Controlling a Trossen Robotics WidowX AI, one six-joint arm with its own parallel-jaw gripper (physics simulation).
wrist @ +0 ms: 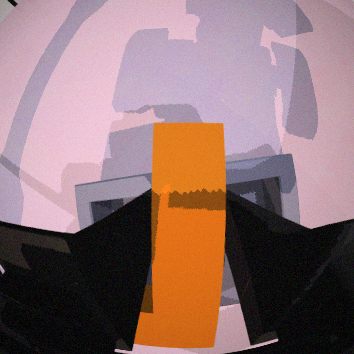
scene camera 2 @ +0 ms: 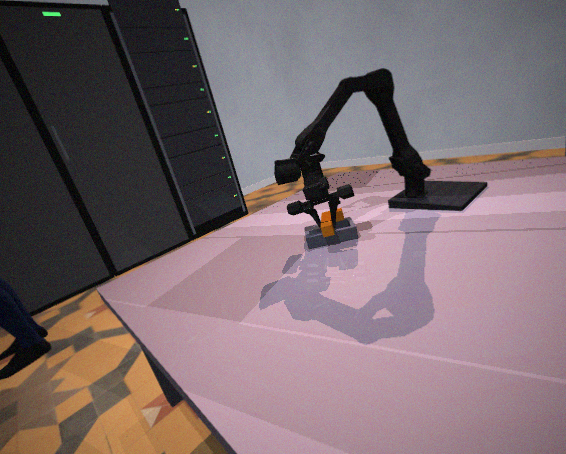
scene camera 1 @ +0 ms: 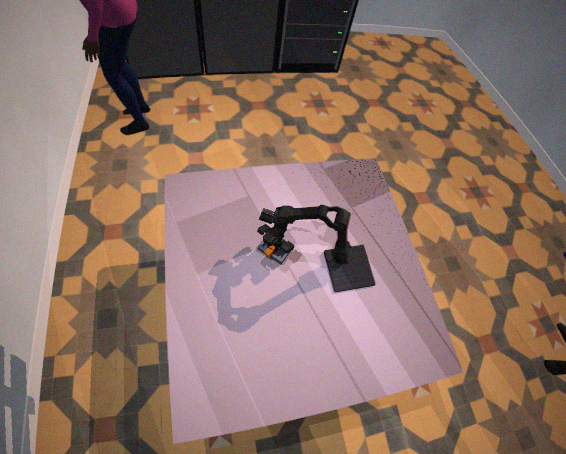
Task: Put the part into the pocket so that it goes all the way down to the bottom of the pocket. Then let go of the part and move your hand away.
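Places are measured from the arm's base along level axes (x ahead, y left, z up), in millimetres.
Pixels of known places: gripper, fingertip midpoint: (wrist: 186, 195) (scene camera 2: 328, 229) (scene camera 1: 270, 251); arm's base, link origin: (scene camera 2: 414, 194) (scene camera 1: 340, 258).
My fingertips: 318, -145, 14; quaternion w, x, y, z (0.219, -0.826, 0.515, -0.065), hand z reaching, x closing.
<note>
For each thing: its top centre in the pictures, then the offset to it from my fingertips, as dx, dy, dz. Level surfaces: height alone.
- orange part, top centre: (wrist: 145, 258) (scene camera 2: 331, 215) (scene camera 1: 276, 247) -27, +1, +32
- grey pocket block, top centre: (wrist: 187, 247) (scene camera 2: 328, 226) (scene camera 1: 274, 247) -26, -14, -2
- pink table top, surface height: dz -38
The orange part (scene camera 1: 270, 251) (scene camera 2: 327, 227) (wrist: 189, 160) is a long block. The grey pocket block (scene camera 1: 280, 257) (scene camera 2: 346, 237) (wrist: 112, 191) lies on the table below it. My gripper (scene camera 1: 271, 248) (scene camera 2: 328, 221) (wrist: 186, 195) is shut on the orange part, one black finger on each side. The part is over the middle of the pocket block, crossing its long direction. In scene camera 2, its near end covers some of the block's front wall. Pocket openings show on both sides of the part in the wrist view. The part's underside and the pocket floor beneath it are hidden.
The arm's black base plate (scene camera 1: 353, 272) (scene camera 2: 440, 195) stands on the pink table top (scene camera 1: 210, 380) (scene camera 2: 400, 410). The arm's shadow falls beside the pocket block. Dark cabinets (scene camera 1: 240, 35) (scene camera 2: 60, 150) and a person (scene camera 1: 117, 55) (scene camera 2: 22, 325) are beyond the table.
</note>
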